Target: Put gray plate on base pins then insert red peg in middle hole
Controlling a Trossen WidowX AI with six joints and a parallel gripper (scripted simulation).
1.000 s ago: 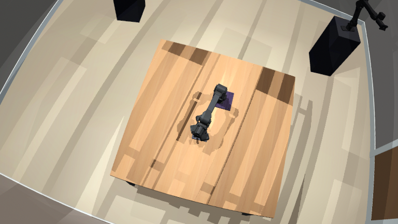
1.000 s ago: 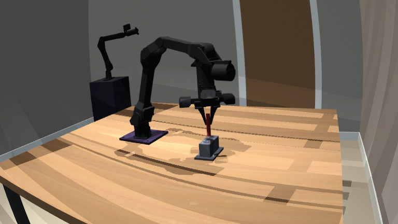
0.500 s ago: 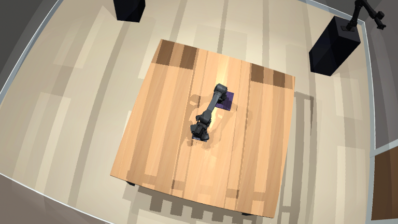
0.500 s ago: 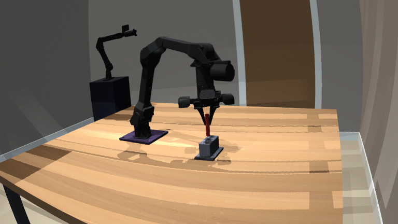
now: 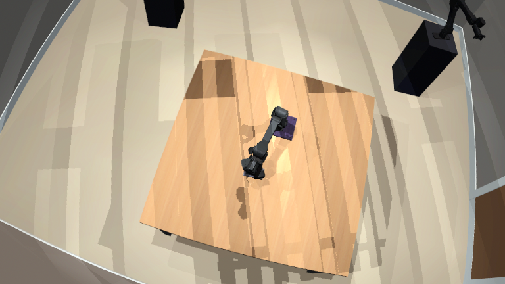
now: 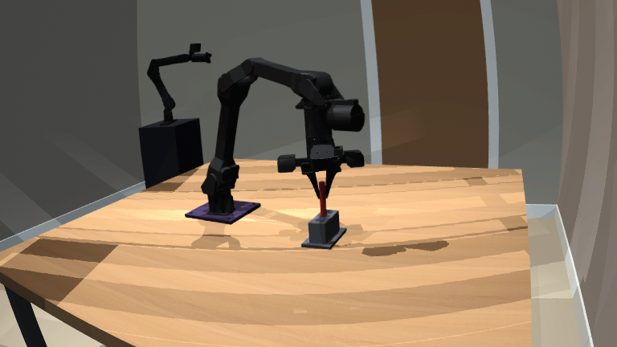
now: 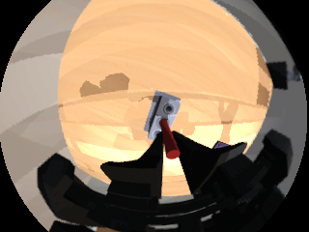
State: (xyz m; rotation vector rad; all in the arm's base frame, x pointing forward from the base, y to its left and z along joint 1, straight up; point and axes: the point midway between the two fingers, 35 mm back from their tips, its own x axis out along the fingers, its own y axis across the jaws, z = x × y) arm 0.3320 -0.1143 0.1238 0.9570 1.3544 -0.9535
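Now: the gray plate 60 mm below my gripper tip. From my gripper tip the other things lie so: red peg: right at my gripper tip.
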